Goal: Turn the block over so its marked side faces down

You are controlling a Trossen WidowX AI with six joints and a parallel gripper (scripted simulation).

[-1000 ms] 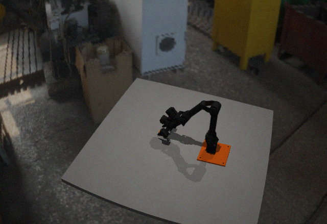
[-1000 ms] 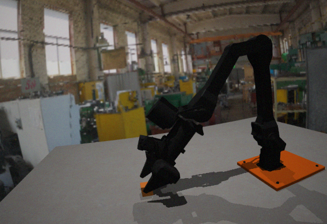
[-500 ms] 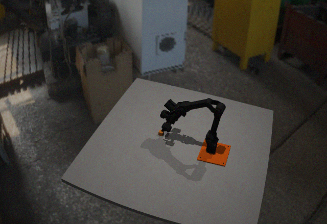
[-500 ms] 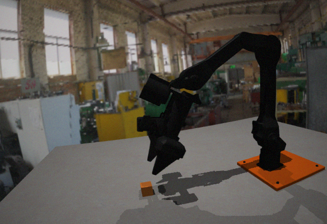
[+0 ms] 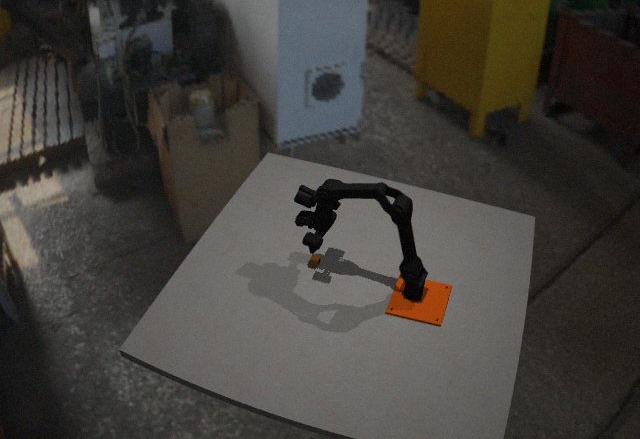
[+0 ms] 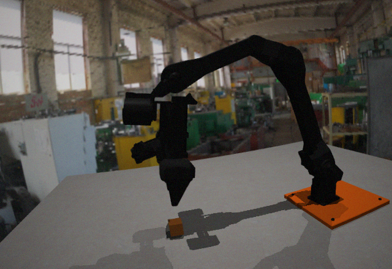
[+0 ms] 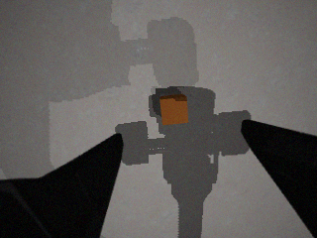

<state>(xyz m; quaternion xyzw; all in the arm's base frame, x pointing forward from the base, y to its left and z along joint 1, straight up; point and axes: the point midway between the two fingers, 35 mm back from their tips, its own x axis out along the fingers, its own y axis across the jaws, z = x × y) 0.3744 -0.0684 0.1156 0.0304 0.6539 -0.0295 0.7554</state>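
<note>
Right now my gripper tip is 8 cm above the orange block and 1 cm past it.
</note>
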